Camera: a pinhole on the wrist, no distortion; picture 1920 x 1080 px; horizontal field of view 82.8 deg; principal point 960.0 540.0 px. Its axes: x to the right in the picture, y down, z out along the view. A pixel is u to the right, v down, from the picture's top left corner.
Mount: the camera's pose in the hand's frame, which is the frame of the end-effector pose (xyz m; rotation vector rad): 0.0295 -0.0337 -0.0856 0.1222 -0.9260 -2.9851
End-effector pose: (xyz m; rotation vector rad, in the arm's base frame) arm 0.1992 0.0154 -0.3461 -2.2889 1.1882 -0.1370
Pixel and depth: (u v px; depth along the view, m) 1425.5 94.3 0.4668
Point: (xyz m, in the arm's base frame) -0.1416 0.0762 -0.6580
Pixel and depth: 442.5 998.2 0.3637
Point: 0.3686 -0.0098 -0.6626
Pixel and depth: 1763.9 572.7 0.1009
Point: 0.1522 0.0457 -0.3419
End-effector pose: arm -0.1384 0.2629 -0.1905 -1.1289 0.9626 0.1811
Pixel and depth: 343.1 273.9 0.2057
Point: -0.0978 0.3312 -0.3665
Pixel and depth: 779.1 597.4 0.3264
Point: -0.0731 0.4693 -0.3091
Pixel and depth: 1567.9 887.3 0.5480
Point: -0.1538 0.7882 -0.0001
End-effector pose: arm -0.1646 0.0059 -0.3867 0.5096 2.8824 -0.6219
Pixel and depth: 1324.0 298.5 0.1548
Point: -0.1031 0.0567 -0.4261
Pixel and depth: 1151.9 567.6 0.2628
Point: -0.0819 0.0315 -0.5369
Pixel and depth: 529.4 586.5 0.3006
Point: -0.2211 0.0787 -0.6214
